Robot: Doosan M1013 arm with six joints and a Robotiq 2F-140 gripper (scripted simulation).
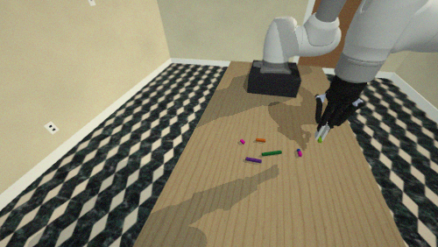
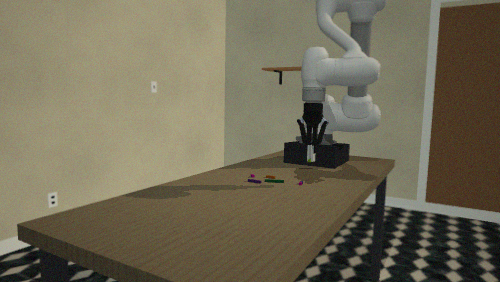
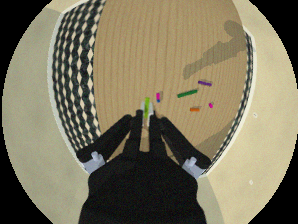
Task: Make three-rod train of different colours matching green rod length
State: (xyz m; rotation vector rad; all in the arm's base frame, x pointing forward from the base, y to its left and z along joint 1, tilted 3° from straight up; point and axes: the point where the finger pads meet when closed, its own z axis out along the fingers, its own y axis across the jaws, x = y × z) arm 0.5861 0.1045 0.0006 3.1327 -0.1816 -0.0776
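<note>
The tiny blue piece is 130 mm below my hand, 40 mm to the right of it and 10 mm behind it. Also, from my hand: orange rod (190 mm to the right, 130 mm below, 50 mm behind); lime rod (30 mm below); green rod (150 mm to the right, 130 mm below, 20 mm ahead).
</note>
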